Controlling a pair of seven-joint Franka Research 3 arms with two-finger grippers.
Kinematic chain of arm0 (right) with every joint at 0, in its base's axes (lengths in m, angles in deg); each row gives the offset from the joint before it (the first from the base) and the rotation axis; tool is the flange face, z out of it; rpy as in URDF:
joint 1: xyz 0 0 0.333 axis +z
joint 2: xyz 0 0 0 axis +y
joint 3: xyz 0 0 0.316 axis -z
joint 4: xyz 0.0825 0 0 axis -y
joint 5: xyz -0.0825 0 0.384 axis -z
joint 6: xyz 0 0 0 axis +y
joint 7: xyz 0.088 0 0 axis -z
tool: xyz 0 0 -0.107 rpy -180 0 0
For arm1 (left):
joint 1: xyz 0 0 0.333 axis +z
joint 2: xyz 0 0 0 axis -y
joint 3: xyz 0 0 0.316 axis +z
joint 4: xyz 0.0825 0 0 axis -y
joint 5: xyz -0.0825 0 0.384 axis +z
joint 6: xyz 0 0 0 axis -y
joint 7: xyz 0.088 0 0 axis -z
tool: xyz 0 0 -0.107 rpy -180 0 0
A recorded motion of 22 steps. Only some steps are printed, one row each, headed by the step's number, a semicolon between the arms.
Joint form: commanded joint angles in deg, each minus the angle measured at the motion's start. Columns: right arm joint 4, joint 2, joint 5, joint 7, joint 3, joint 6, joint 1; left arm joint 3, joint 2, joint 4, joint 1, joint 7, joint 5, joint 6.
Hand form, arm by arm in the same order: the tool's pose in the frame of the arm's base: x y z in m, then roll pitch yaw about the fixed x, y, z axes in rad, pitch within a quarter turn. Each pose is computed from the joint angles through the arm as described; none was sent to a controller.
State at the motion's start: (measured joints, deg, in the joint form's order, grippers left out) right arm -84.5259 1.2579 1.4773 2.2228 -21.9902 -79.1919 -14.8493; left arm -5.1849 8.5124 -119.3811 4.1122 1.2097 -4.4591 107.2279
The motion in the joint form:
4: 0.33 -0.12 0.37 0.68 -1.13 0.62 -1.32; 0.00 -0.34 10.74 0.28 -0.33 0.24 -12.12
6: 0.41 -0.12 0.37 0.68 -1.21 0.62 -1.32; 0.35 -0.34 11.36 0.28 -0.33 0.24 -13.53
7: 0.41 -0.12 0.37 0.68 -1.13 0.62 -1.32; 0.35 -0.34 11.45 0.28 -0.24 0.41 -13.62
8: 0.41 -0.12 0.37 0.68 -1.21 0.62 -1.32; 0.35 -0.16 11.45 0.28 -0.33 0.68 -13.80
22: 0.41 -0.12 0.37 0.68 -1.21 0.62 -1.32; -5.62 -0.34 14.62 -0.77 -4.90 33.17 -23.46
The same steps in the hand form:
4: 0.5359 0.0589 0.6450 3.1112 0.1150 0.0647; 0.5070 -0.0167 0.5540 3.0803 0.0934 -0.0205
6: 0.5358 0.0596 0.6457 3.1113 0.1136 0.0661; 0.5053 -0.0136 0.5572 3.0790 0.1070 -0.0162
7: 0.5359 0.0589 0.6457 3.1113 0.1136 0.0647; 0.5053 -0.0133 0.5578 3.0818 0.1070 -0.0181
8: 0.5358 0.0596 0.6457 3.1113 0.1136 0.0661; 0.5042 -0.0129 0.5591 3.0868 0.1071 -0.0170
22: 0.5358 0.0596 0.6457 3.1113 0.1136 0.0661; 0.4942 -0.0144 0.5859 -2.5936 0.1779 -0.0131

